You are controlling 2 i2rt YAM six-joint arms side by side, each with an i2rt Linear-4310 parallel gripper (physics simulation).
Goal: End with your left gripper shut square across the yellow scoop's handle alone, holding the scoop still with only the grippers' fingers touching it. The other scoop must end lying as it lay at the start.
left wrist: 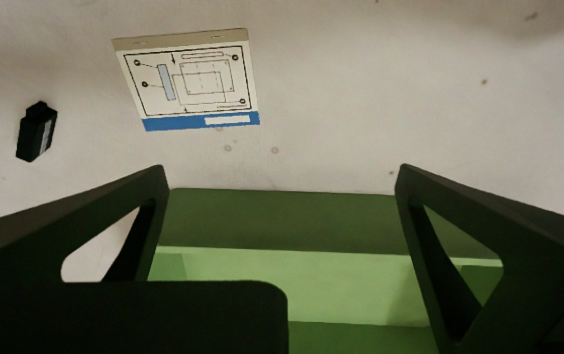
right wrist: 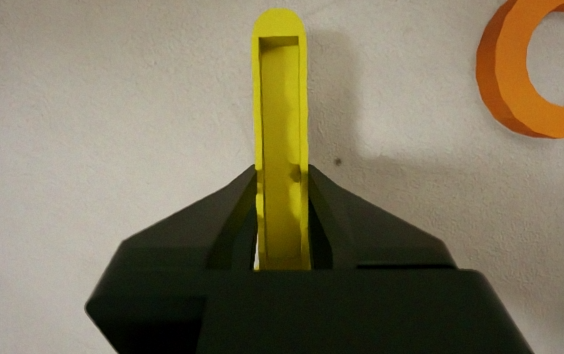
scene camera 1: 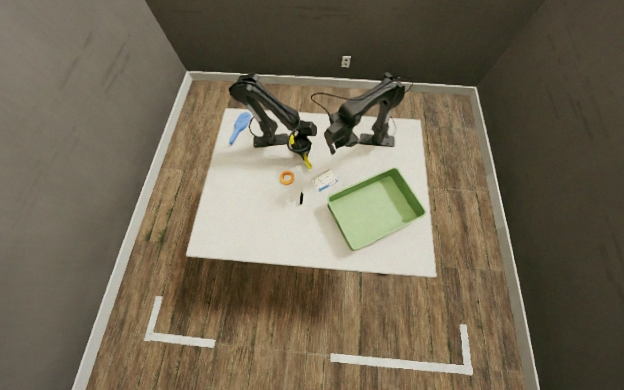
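Observation:
The yellow scoop is held above the table by my right gripper, which is shut across its long, hollow handle. The handle's rounded end sticks out past the fingertips. The scoop's other end is mostly hidden by the gripper, with a bit of yellow showing above it in scene camera 1. My left gripper is open and empty, to the right of the yellow scoop in scene camera 1, and does not touch it. The blue scoop lies at the table's upper left.
A green bin stands at the table's right. A white and blue card lies left of it. An orange ring and a small black object lie near the middle of the table.

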